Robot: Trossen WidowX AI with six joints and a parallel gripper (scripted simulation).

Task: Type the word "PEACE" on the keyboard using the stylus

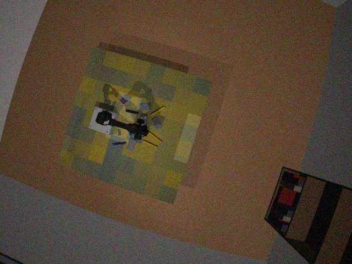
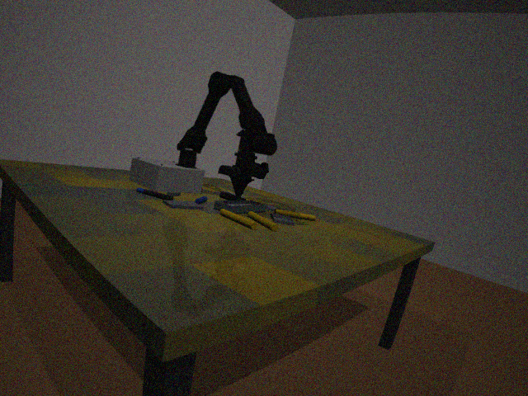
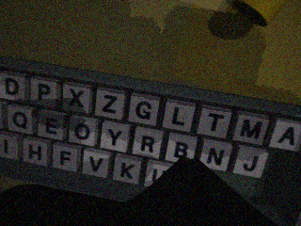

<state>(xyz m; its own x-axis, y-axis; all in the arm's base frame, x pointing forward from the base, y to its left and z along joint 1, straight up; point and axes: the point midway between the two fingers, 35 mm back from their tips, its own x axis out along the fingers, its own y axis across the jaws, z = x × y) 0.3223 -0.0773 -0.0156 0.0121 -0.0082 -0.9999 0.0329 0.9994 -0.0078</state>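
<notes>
The blue stylus is 14 cm behind my gripper tip and 4 cm below it. Also, from my gripper tip: grey stylus tip: 15 cm behind, 3 cm to the left, 4 cm below; then dark blue pen: 24 cm behind, 18 cm to the right, 4 cm below.
</notes>
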